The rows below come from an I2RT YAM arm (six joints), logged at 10 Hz.
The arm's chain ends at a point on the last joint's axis. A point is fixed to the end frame.
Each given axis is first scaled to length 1.
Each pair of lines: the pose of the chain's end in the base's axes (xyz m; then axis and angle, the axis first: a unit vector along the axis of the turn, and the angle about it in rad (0 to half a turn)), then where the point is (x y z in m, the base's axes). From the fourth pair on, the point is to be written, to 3 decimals.
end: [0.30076 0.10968 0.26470 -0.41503 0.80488 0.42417 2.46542]
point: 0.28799 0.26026 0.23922
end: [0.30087 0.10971 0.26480 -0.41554 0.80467 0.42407 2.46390]
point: 0.28812 0.26029 0.23934
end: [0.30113 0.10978 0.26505 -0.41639 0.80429 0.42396 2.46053]
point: 0.28848 0.26039 0.23970
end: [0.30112 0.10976 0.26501 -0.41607 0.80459 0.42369 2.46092]
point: 0.289 0.260 0.240
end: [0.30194 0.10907 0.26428 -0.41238 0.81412 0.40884 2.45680]
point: 0.293 0.259 0.235
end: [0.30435 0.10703 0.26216 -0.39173 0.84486 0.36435 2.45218]
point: 0.308 0.255 0.222
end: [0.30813 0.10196 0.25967 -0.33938 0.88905 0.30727 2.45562]
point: 0.331 0.244 0.208
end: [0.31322 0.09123 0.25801 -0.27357 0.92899 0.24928 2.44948]
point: 0.358 0.224 0.196
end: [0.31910 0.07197 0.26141 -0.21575 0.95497 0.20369 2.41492]
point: 0.383 0.194 0.195
